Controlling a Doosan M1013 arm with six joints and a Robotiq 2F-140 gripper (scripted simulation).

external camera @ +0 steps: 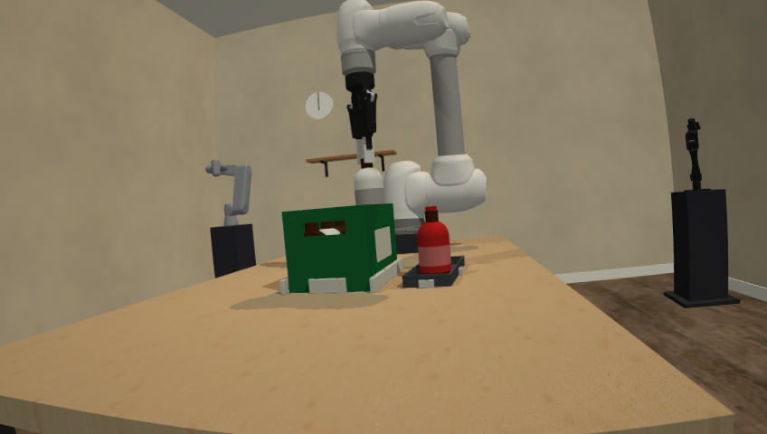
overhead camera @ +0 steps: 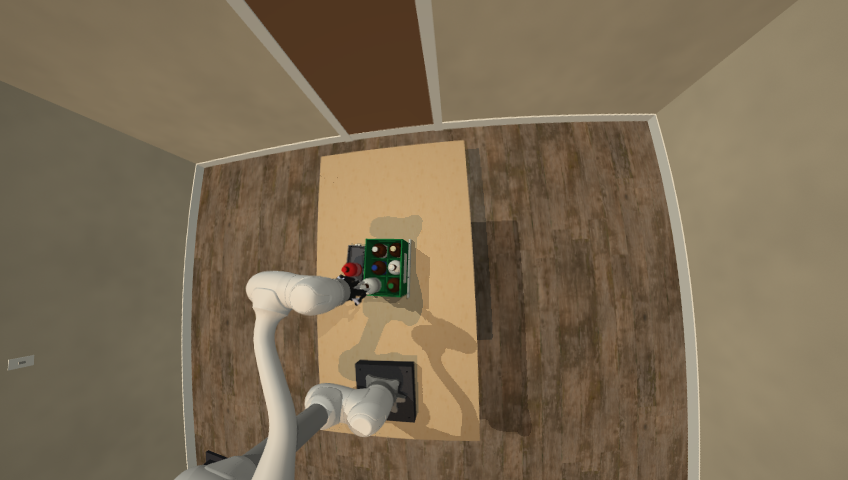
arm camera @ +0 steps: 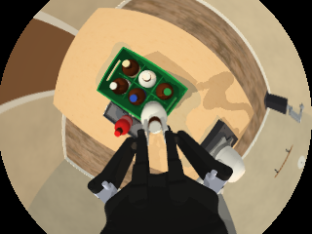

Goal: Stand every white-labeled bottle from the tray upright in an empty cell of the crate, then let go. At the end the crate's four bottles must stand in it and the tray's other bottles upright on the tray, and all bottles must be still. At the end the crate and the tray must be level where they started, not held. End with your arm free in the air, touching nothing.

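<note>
Right now my hand is 9 cm above the white-labeled bottle. The rest, counted from my hand: dark tray (6 cm ahead, 17 cm to the left, 30 cm below); green crate (9 cm ahead, 4 cm to the right, 23 cm below); red-labeled bottle (6 cm ahead, 17 cm to the left, 23 cm below).
</note>
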